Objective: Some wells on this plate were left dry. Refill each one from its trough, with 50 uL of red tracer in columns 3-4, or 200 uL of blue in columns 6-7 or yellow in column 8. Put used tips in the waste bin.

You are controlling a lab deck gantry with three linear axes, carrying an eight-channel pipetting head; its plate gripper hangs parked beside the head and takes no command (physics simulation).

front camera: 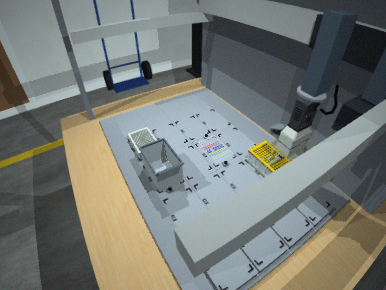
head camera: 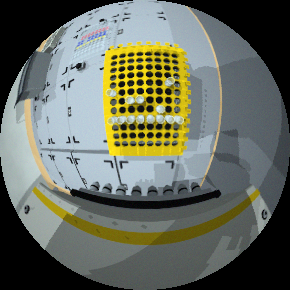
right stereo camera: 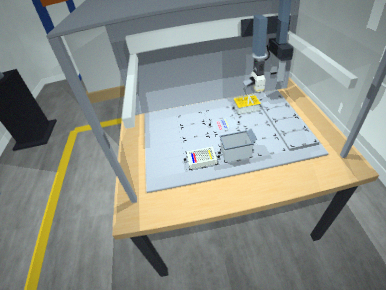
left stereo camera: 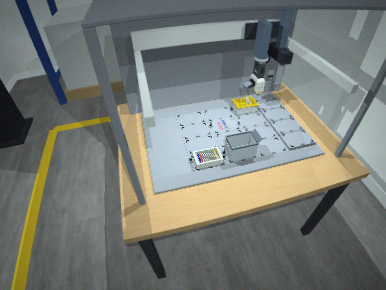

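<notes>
The pipetting head [front camera: 295,136] [left stereo camera: 258,84] [right stereo camera: 258,82] hangs above the yellow tip rack [front camera: 269,156] [head camera: 150,151] [left stereo camera: 244,103] [right stereo camera: 247,102]. The head view shows its nozzles without visible tips. The rack holds one full row of tips and several scattered ones. The clear plate [front camera: 215,148] [head camera: 92,41] [left stereo camera: 223,124] [right stereo camera: 222,124] has red, blue and yellow wells; single dry wells are too small to make out. The white trough block [front camera: 141,137] [left stereo camera: 208,158] [right stereo camera: 201,157] stands beside the grey waste bin [front camera: 162,179] [left stereo camera: 242,151] [right stereo camera: 237,151]. The parked gripper [left stereo camera: 276,82] [right stereo camera: 281,75] hangs beside the head; its finger spacing is unclear.
A pale gantry rail [front camera: 280,195] crosses the near part of the front view. Black corner brackets mark the deck. A raised section of the deck [left stereo camera: 295,127] [right stereo camera: 297,127] lies right of the tip rack. Grey posts [left stereo camera: 117,125] [right stereo camera: 95,125] stand at the table edges.
</notes>
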